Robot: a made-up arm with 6 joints.
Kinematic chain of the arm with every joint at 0, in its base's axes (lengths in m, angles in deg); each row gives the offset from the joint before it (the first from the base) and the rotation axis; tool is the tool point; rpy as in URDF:
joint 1: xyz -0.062 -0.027 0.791 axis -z
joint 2: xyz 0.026 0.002 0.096 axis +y
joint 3: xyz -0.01 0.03 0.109 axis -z
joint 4: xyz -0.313 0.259 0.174 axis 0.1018 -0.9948 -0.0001
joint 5: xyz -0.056 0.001 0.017 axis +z
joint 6: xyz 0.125 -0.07 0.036 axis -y
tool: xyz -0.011 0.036 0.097 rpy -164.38 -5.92 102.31
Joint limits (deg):
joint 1: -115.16..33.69
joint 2: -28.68..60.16
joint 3: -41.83..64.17
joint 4: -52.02..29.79
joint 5: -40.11..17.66
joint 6: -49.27..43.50
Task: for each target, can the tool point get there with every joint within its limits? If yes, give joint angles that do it. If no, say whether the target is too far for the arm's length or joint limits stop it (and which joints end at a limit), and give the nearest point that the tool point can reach.
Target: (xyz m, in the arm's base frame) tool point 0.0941 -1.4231 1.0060
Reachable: no: too far | nearest point 0.0013 -0.5928 1.0630 | short by 0.837 m
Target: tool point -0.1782 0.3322 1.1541
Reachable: yes | joints -56.18 34.52 38.22 -33.18 -1.87 -35.77
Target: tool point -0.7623 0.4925 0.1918
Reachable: no: too far | nearest point -0.4140 0.2341 0.8435 | short by 0.783 m
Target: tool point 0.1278 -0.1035 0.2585
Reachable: no: joint limits stop it (at a limit: joint 1, joint 2, joint 3, joint 4, joint 5, joint 6) | nearest point 0.3743 0.0150 0.8435 | short by 0.646 m
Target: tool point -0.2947 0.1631 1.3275
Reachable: yes | joints -77.29 37.24 13.94 -15.58 -19.88 -7.68
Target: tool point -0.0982 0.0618 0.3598
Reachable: no: joint limits stop it (at a limit: joint 2, joint 3, joint 4, joint 5, joint 6) | nearest point -0.2275 0.3789 0.8435 | short by 0.593 m
